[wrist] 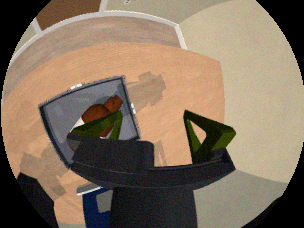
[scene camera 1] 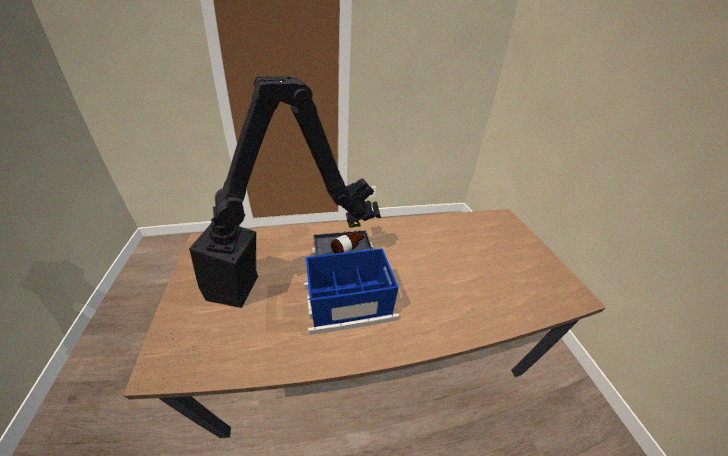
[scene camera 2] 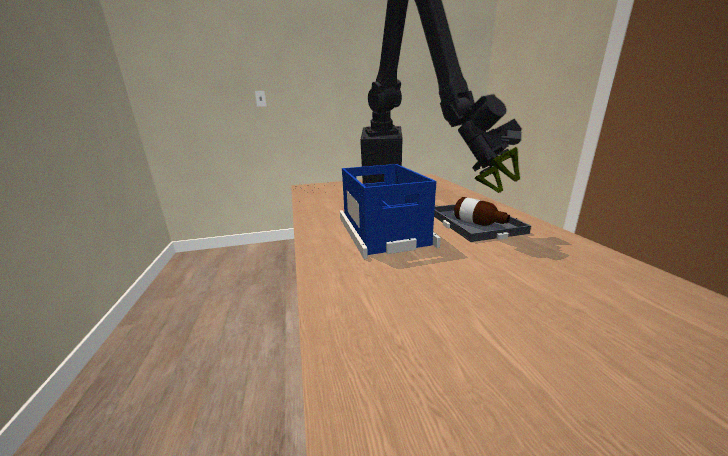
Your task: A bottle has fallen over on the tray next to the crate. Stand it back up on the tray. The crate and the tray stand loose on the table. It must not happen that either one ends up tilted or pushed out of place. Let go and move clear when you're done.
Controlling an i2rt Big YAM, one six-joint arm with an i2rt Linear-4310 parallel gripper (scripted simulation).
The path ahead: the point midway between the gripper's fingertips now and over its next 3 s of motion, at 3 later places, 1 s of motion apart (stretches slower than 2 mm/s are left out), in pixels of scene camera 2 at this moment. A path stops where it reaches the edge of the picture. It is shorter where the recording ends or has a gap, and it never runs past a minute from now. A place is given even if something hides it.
My gripper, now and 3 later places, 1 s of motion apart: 508, 186; 507, 174; 504, 171; 499, 201
